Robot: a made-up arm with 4 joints.
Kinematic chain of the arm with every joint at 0, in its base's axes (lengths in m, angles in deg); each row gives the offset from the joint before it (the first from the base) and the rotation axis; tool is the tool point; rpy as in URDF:
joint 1: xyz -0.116 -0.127 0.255 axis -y
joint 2: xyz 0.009 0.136 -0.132 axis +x
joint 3: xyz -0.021 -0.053 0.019 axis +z
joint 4: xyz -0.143 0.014 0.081 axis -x
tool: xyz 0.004 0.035 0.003 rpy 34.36 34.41 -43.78
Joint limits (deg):
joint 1: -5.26..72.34
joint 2: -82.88..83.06
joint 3: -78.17..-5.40
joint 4: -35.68..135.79
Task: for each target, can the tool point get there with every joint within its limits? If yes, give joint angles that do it. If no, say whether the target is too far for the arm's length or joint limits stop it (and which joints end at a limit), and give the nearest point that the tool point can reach.
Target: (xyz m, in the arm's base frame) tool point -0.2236 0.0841 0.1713
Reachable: yes | joints 20.13 -22.72 -17.93 -15.89
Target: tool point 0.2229 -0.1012 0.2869
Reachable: no: joint limits stop it (at a limit: joint 1, joint 2, joint 3) | nearest point 0.0847 0.0915 0.1846 | short by 0.258 m
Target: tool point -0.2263 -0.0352 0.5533
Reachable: no: joint limits stop it (at a limit: joint 1, joint 4) | nearest point -0.1853 -0.0063 0.2749 | short by 0.283 m
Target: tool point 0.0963 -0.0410 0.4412
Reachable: no: joint limits stop it (at a limit: joint 1, joint 2, joint 3) | nearest point -0.0867 -0.0717 0.2528 | short by 0.264 m
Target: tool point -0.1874 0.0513 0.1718
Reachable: yes | joints 19.53 13.93 -46.65 90.18
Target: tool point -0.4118 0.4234 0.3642
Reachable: no: too far | nearest point -0.2689 0.1182 0.1930 | short by 0.378 m
